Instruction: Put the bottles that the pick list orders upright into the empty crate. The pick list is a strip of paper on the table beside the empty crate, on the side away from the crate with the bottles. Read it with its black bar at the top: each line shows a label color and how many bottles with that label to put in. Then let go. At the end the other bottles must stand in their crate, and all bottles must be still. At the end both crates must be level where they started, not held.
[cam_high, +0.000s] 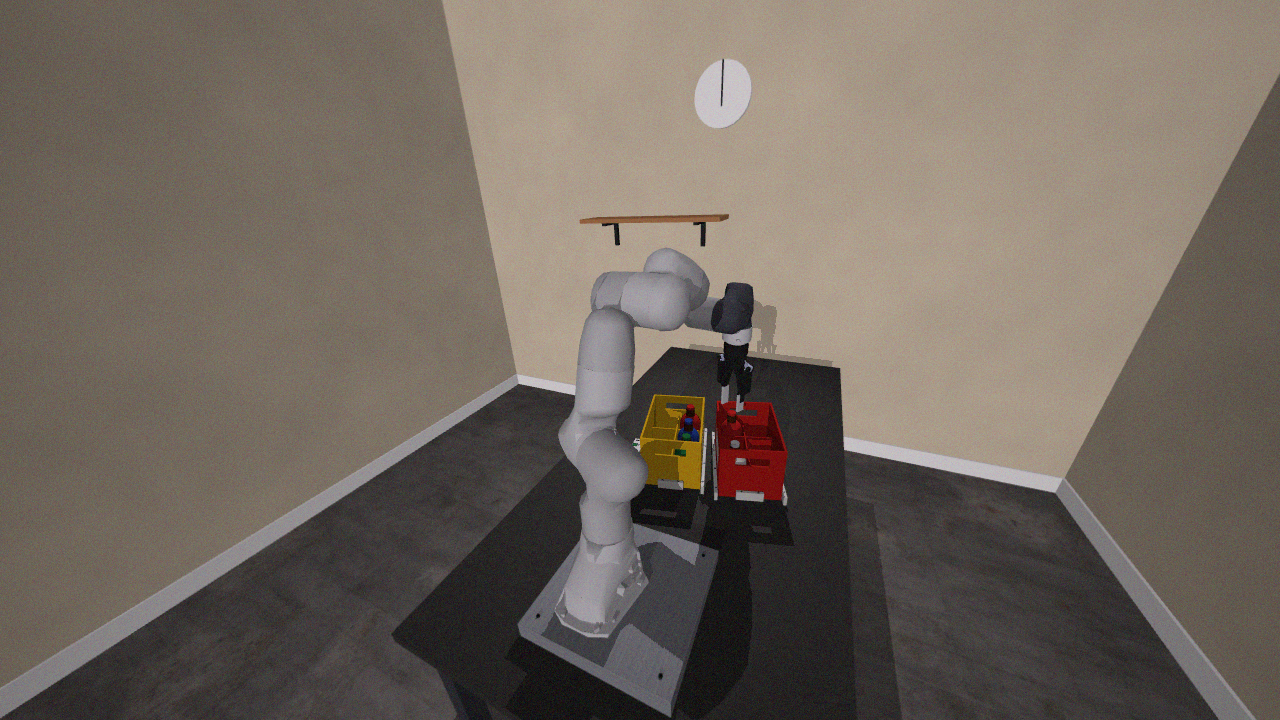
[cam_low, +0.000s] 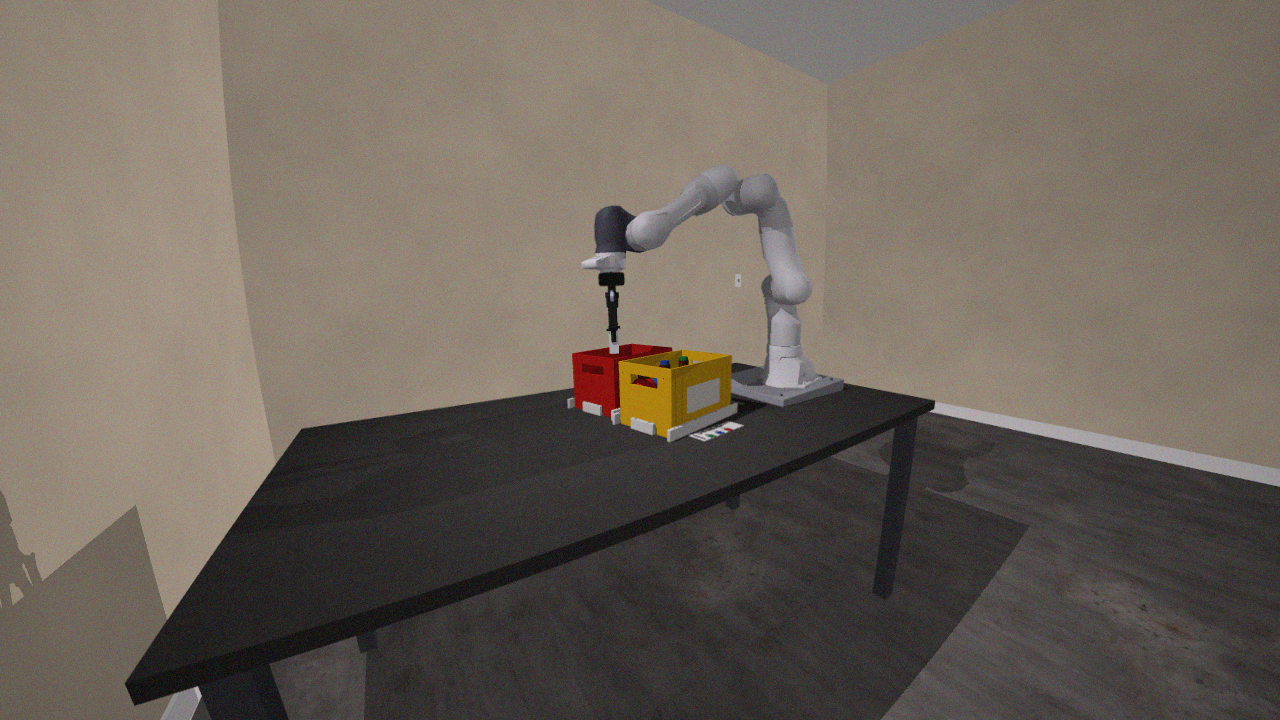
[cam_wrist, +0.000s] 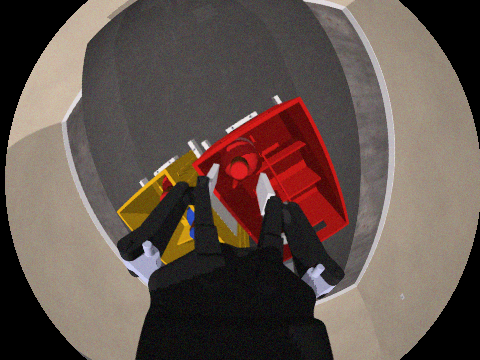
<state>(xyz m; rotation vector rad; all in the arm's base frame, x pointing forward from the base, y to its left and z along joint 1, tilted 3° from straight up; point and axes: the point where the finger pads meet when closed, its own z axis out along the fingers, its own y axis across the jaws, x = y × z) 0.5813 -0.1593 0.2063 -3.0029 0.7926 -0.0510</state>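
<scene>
My hand is 70 mm past the red crate, 70 mm to the left of it and 130 mm above it. The rest, counted from my hand: white-capped bottle: 160 mm behind, 40 mm to the right, 130 mm below; yellow crate: 110 mm behind, 160 mm to the left, 130 mm below; blue-labelled bottle: 100 mm behind, 120 mm to the left, 130 mm below.
</scene>
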